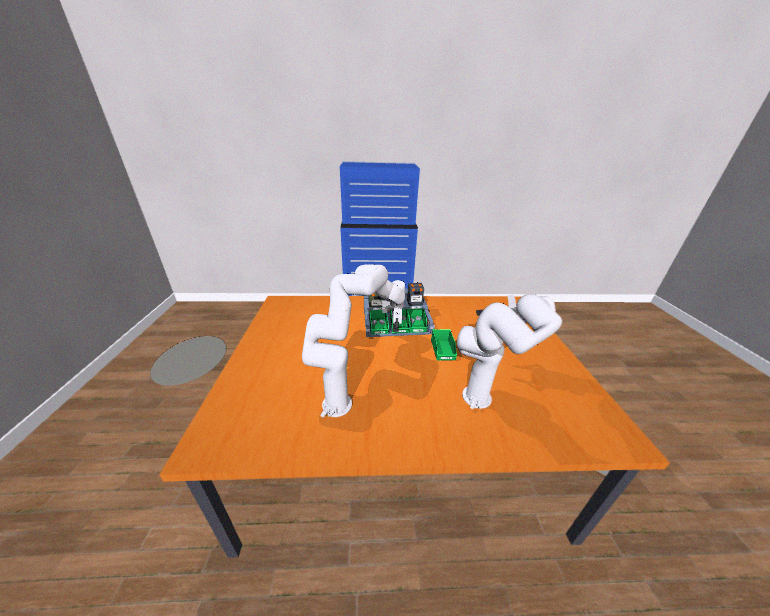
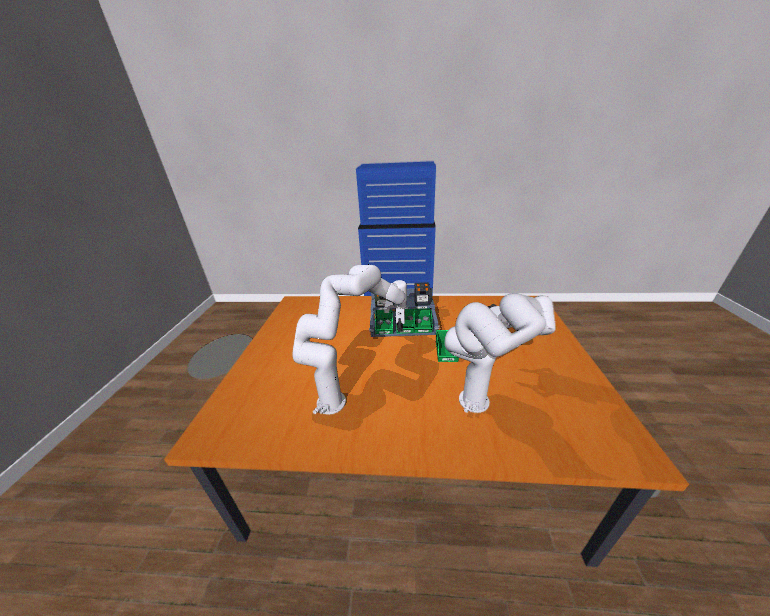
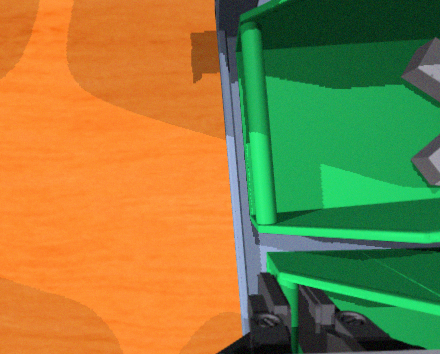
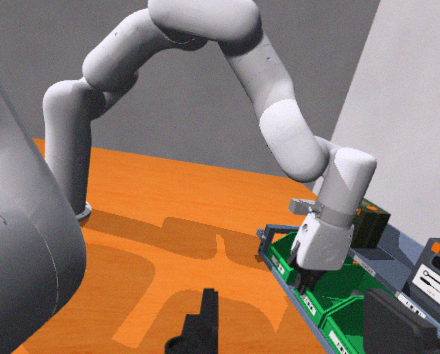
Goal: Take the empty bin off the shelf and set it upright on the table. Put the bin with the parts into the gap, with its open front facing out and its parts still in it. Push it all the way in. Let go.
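Observation:
The empty green bin stands upright on the table, right of the shelf. A middle green bin sits in the shelf between two other green bins, its front facing out, its front edge roughly level with the left neighbour's. Its contents are mostly hidden. My left gripper points down and is shut on this bin's front wall, one finger on each side. My right gripper is open and empty, raised at the right, away from the bins.
The left green bin holds grey parts. The right green bin stands close beside the middle one. Dark boxes with orange marks, one at the back right, stand on the shelf behind. A blue cabinet is behind the table.

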